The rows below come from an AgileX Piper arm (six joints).
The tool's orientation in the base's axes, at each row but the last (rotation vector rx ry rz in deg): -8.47 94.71 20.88; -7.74 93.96 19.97; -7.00 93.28 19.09; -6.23 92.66 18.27; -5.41 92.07 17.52; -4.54 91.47 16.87; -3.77 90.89 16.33; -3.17 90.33 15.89; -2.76 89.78 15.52; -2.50 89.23 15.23; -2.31 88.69 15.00; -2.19 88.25 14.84; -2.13 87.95 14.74
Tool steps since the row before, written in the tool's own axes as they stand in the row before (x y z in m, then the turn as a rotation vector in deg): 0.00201 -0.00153 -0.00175 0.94 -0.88 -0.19; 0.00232 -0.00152 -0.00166 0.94 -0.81 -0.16; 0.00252 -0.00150 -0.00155 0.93 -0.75 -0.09; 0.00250 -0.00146 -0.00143 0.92 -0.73 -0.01; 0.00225 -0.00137 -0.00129 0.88 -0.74 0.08; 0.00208 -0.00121 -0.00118 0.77 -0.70 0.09; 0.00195 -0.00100 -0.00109 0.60 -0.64 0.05; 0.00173 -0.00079 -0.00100 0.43 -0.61 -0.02; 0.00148 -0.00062 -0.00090 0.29 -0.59 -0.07; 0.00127 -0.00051 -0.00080 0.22 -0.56 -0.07; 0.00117 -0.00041 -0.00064 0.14 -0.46 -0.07; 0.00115 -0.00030 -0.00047 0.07 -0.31 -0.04; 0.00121 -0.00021 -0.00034 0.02 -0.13 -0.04
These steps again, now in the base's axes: -0.00142 -0.00176 -0.00208 -0.02 -0.78 -1.04; -0.00137 -0.00167 -0.00241 -0.01 -0.70 -1.04; -0.00129 -0.00157 -0.00262 0.04 -0.63 -1.02; -0.00118 -0.00147 -0.00262 0.11 -0.59 -1.01; -0.00105 -0.00136 -0.00238 0.20 -0.58 -0.98; -0.00097 -0.00117 -0.00220 0.21 -0.55 -0.86; -0.00092 -0.00094 -0.00206 0.16 -0.53 -0.68; -0.00086 -0.00074 -0.00182 0.09 -0.54 -0.51; -0.00079 -0.00058 -0.00156 0.04 -0.55 -0.37; -0.00070 -0.00047 -0.00134 0.04 -0.53 -0.30; -0.00055 -0.00035 -0.00123 0.02 -0.44 -0.20; -0.00039 -0.00022 -0.00120 0.02 -0.30 -0.11; -0.00028 -0.00010 -0.00124 -0.01 -0.13 -0.04
